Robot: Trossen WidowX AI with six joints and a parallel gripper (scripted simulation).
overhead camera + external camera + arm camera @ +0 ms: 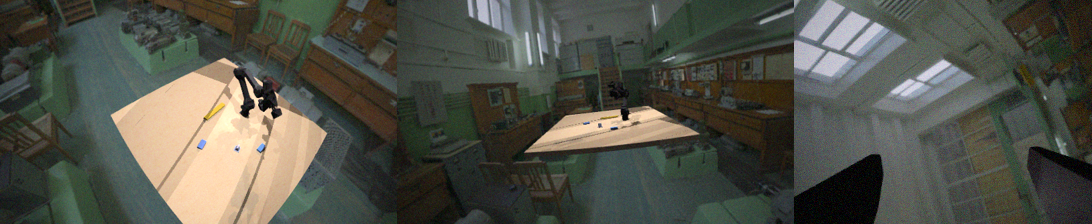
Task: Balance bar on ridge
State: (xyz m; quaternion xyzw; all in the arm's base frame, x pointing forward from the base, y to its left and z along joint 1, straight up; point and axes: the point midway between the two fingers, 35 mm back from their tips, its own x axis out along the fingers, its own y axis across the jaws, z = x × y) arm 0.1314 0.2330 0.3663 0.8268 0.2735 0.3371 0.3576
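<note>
The bar lies 410 mm to the right of my gripper tip, 370 mm below it and 20 mm ahead of it. The rest, counted from my gripper tip: ridge: 340 mm below, 130 mm ahead, 80 mm to the right.
</note>
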